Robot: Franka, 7 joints.
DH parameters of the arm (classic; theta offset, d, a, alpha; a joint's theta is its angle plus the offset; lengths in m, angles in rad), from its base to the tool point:
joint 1: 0 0.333 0 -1.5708
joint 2: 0 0 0 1.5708
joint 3: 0 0.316 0.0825 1.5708
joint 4: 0 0 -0.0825 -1.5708
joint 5: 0 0.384 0 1.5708
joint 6: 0 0 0.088 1.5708
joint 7: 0 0.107 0 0
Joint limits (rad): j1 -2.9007..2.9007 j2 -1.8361..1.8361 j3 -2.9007..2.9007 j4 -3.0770..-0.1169 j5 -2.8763..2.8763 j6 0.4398..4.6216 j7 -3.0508..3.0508
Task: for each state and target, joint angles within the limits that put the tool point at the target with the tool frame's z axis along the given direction. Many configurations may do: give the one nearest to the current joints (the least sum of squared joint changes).
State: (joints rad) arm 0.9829 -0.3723 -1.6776 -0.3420 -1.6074 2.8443 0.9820
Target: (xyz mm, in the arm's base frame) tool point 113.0 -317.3 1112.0 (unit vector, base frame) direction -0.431 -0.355 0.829
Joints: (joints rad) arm 0.6791 0.0220 -1.9585 -0.6699 -2.1292 2.4638 0.9820
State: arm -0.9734 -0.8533 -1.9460 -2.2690 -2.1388 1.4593 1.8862
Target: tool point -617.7 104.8 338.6 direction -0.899 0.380 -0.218
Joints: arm -1.3611 -0.9271 -1.7827 -2.0036 -2.6779 2.3115 1.8862
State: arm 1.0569 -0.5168 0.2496 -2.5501 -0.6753 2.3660 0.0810
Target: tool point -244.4 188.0 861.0 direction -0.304 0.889 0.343
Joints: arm 1.5045 -0.8953 0.3530 -2.1273 -0.6728 3.2379 0.0810
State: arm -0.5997 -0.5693 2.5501 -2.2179 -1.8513 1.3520 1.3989
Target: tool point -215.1 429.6 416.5 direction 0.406 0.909 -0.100
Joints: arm -0.4833 0.2405 2.6487 -2.4580 -1.9271 1.9871 1.3989
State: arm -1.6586 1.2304 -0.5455 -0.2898 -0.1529 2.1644 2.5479
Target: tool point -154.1 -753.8 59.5 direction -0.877 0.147 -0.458
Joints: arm -1.4322 1.5744 -0.6826 -0.6458 -0.4003 1.9014 2.5479
